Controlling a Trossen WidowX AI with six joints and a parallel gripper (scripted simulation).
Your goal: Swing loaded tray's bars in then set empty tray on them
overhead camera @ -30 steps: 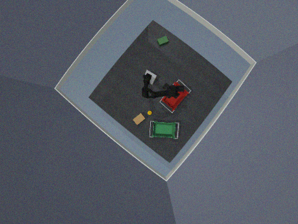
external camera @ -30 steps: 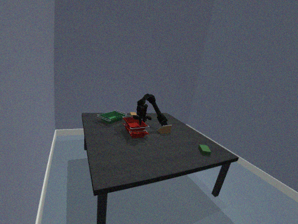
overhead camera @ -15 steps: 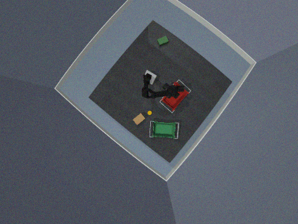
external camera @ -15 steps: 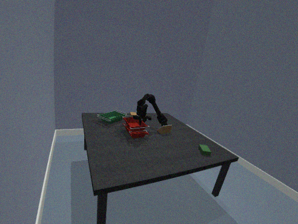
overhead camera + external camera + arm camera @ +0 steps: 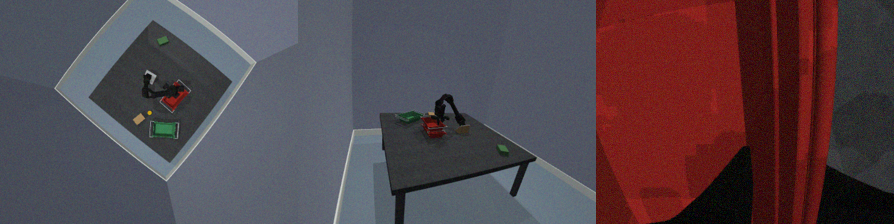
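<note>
Right now my gripper tip is 70 mm short of the red tray, 20 mm to the left of it and 30 mm below it. The rest, counted from my gripper tip: green block (370 mm behind, 550 mm to the left, 70 mm below); tan block (170 mm behind, 430 mm to the right, 60 mm below); yellow piece (90 mm behind, 310 mm to the right, 80 mm below).
</note>
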